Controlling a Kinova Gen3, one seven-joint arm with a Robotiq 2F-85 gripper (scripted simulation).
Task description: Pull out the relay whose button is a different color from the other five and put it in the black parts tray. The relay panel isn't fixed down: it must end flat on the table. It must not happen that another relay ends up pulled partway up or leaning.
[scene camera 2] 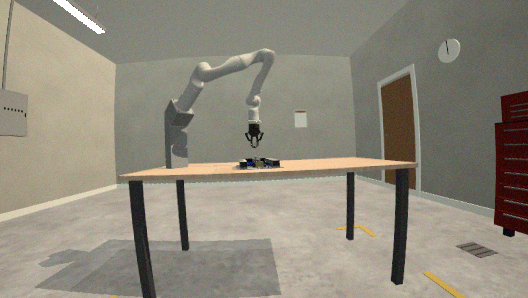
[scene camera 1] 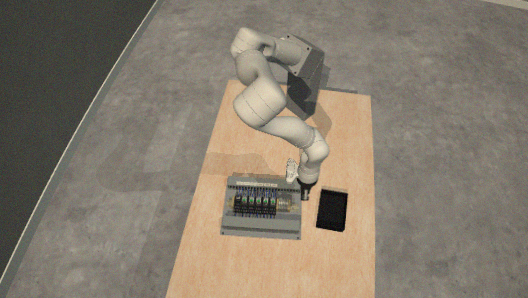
Note:
In view: a grey relay panel [scene camera 1: 276, 228] and a black parts tray [scene camera 1: 332, 210].

